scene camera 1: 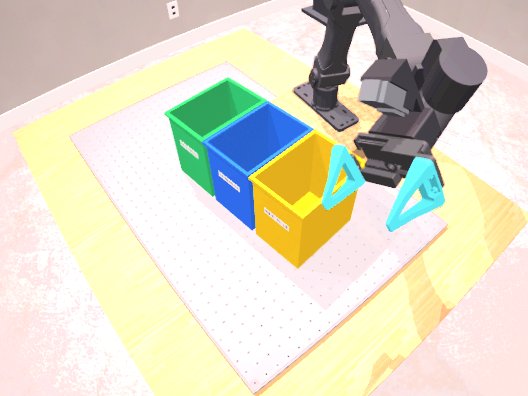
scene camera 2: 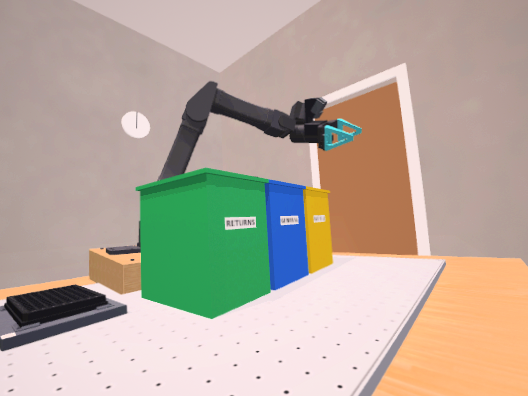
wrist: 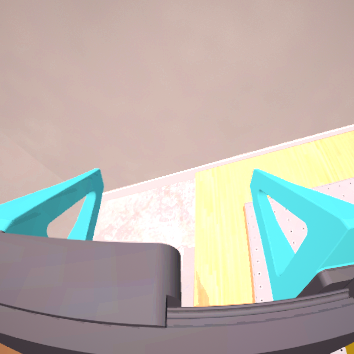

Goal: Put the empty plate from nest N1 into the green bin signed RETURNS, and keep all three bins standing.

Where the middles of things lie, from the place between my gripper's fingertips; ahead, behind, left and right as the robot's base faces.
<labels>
The yellow bin (scene camera 1: 289, 216) is 250 mm below my hand, 200 mm to the right of it and 100 mm behind it. From my hand the other things lie so: black plate (scene camera 2: 43, 306): 650 mm to the right, 330 mm below, 120 mm behind; then blue bin (scene camera 1: 237, 151): 330 mm to the right, 250 mm below, 80 mm behind; then green bin (scene camera 2: 203, 234): 460 mm to the right, 250 mm below, 50 mm behind.
</labels>
